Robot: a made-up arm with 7 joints. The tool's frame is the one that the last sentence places.
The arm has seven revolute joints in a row. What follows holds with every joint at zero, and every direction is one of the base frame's. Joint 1 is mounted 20 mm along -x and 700 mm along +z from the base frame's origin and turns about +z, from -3.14 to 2.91 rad. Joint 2 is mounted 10 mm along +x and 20 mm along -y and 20 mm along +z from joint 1 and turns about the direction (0, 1, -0.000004), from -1.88 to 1.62 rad. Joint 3 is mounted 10 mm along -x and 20 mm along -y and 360 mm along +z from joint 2 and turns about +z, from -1.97 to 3.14 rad. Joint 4 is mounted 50 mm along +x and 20 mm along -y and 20 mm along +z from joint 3 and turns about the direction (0, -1, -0.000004), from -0.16 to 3.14 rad. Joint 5 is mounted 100 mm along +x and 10 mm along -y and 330 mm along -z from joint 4 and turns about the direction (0, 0.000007, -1), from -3.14 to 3.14 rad. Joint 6 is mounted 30 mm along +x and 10 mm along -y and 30 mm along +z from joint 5 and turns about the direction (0, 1, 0.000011), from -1.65 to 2.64 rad. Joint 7 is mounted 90 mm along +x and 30 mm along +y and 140 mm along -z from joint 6 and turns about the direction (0, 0.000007, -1), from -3.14 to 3.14 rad. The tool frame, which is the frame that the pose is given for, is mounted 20 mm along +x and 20 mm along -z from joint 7; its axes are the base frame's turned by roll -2.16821, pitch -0.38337 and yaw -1.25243 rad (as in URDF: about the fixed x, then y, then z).
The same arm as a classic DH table. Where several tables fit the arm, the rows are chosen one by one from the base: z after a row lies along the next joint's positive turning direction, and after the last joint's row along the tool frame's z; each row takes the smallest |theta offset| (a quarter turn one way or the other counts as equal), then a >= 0, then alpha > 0; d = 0 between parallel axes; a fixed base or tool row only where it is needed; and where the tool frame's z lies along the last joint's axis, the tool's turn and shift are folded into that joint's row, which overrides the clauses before.
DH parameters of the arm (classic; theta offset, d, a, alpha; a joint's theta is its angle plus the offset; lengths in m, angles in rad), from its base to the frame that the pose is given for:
base (fixed): 0 0 -0.02 0
joint 1: 0 0.72 0.01 -1.5708
joint 2: 0 -0.04 -0.01 1.5708
joint 3: 0 0.38 0.05 1.5708
joint 4: 0 0.03 0.1 1.5708
joint 5: 0 0.3 0.03 1.5708
joint 6: 0 0.02 0.09 -1.5708
joint 7: 1.5016 0.1478 0.0014 1.022
tool (fixed): -0.4539 0.0234 0 0
Joint limits (rad, base to tool): -3.14..2.91 -1.88..1.62 -1.97..3.14 -0.16..3.14 -3.14..3.14 -1.65..2.64 -3.14..3.14

